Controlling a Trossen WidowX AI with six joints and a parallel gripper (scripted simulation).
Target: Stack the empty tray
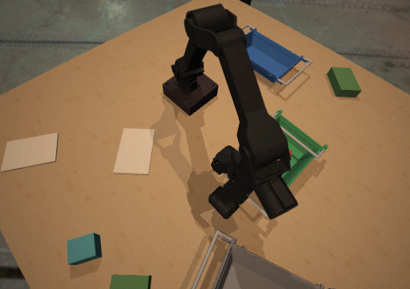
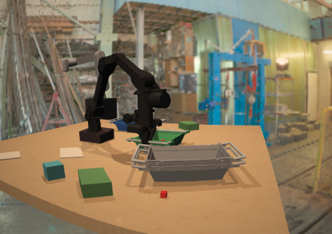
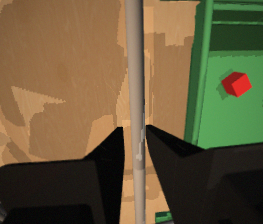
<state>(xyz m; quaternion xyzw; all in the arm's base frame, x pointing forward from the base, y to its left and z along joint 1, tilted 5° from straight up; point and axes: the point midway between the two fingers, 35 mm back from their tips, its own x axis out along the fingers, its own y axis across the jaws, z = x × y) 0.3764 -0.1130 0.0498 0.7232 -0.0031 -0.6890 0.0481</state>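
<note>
My gripper tip is 46 cm to the right of the blue tray, 33 cm past it and 1 cm below it. The rest, counted from my gripper tip: teal block: 37 cm to the right, 13 cm behind, 2 cm below.
</note>
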